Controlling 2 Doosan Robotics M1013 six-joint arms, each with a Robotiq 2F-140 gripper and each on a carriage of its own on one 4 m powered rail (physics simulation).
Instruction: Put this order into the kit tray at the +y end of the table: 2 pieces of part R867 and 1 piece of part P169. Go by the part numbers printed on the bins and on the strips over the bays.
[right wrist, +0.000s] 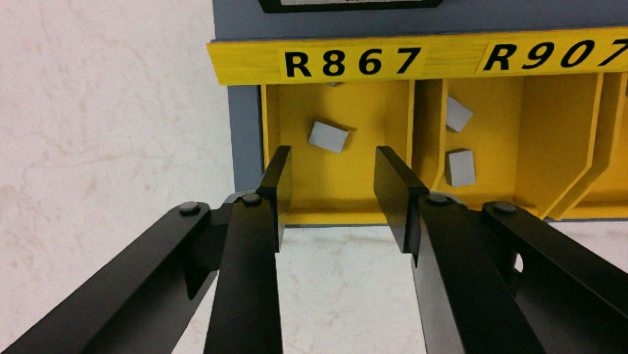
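The yellow bin (350, 185) under the strip marked R867 (352, 62) holds a grey block (328, 137), lying turned at an angle on the bin floor. A small bit of another grey part (334, 84) shows at the lower edge of the strip, mostly hidden. My right gripper (333, 167) is open and empty, its fingertips apart above the front half of the R867 bin, with the block showing between and beyond them. My left gripper, the kit tray and part P169 do not show in this view.
To the right, a bin marked R907 (555, 140) holds two grey blocks (459, 114) (462, 168). Its divider walls stand close beside the right finger. Another yellow bin shows at the right edge. A grey shelf frame (246, 135) borders the bins, and a dark-rimmed panel (350, 7) is above.
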